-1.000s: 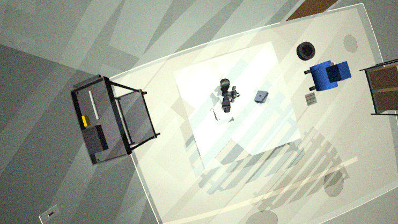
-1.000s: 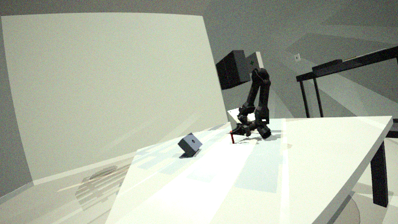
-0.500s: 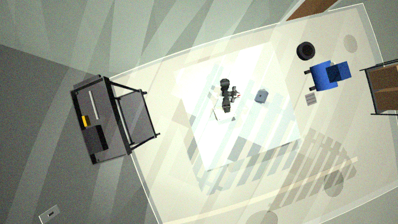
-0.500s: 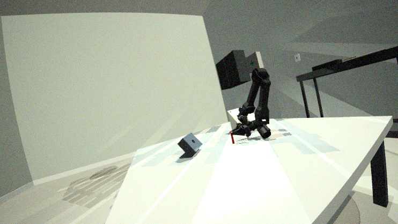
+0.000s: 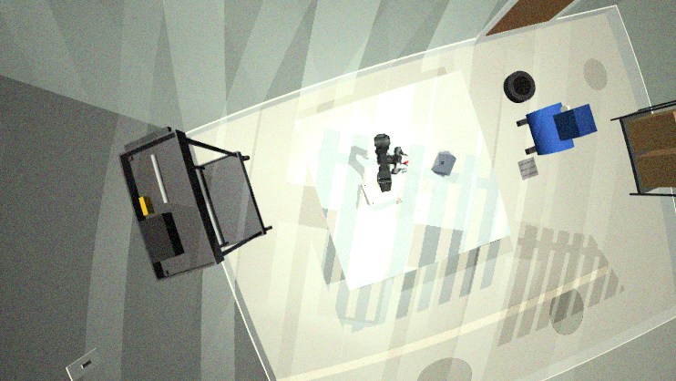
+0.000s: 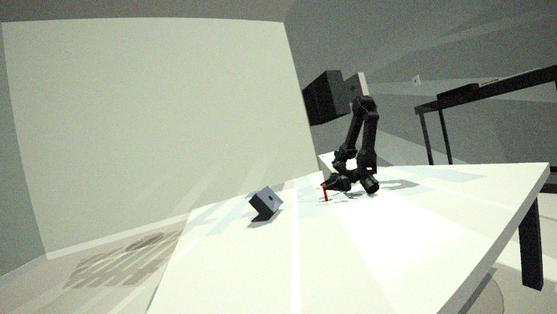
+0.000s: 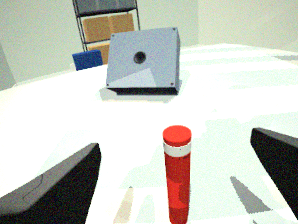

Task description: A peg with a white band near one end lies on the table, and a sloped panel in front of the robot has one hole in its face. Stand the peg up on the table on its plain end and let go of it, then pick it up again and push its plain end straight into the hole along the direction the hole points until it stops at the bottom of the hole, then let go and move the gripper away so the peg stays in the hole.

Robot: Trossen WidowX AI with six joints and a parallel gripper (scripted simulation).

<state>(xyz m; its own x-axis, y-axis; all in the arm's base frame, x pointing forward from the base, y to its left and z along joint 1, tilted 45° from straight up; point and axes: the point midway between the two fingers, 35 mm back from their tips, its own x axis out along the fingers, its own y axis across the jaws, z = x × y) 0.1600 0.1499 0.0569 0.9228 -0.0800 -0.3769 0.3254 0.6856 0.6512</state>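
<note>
Now: the red peg 10 mm below my gripper tip and 10 mm behind it. From my gripper tip the other things lie so: sloped panel (250 mm ahead, 60 mm to the right, 10 mm below).
</note>
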